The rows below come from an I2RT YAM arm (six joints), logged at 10 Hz.
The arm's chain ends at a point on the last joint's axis. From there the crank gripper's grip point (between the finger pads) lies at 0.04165 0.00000 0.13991 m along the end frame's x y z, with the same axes.
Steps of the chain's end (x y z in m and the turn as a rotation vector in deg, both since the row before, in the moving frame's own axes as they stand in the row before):
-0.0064 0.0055 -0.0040 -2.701 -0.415 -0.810
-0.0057 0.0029 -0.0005 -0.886 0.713 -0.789
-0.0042 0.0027 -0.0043 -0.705 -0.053 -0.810
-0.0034 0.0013 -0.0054 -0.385 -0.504 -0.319
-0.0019 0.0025 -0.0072 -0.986 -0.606 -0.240
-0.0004 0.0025 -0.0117 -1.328 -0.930 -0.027
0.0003 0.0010 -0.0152 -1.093 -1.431 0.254
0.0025 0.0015 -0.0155 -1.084 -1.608 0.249
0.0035 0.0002 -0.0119 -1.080 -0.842 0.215
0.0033 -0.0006 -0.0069 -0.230 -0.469 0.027
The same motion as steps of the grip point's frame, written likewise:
-0.0074 0.0115 -0.0038 -2.701 -0.415 -0.810
-0.0040 0.0045 -0.0010 -0.886 0.713 -0.789
-0.0043 0.0038 -0.0043 -0.705 -0.053 -0.810
-0.0046 0.0020 -0.0050 -0.385 -0.504 -0.319
-0.0034 0.0047 -0.0068 -0.986 -0.606 -0.240
-0.0027 0.0057 -0.0111 -1.328 -0.930 -0.027
-0.0032 0.0039 -0.0142 -1.093 -1.431 0.254
-0.0014 0.0043 -0.0144 -1.084 -1.608 0.249
0.0014 0.0030 -0.0113 -1.080 -0.842 0.215
0.0022 0.0000 -0.0066 -0.230 -0.469 0.027

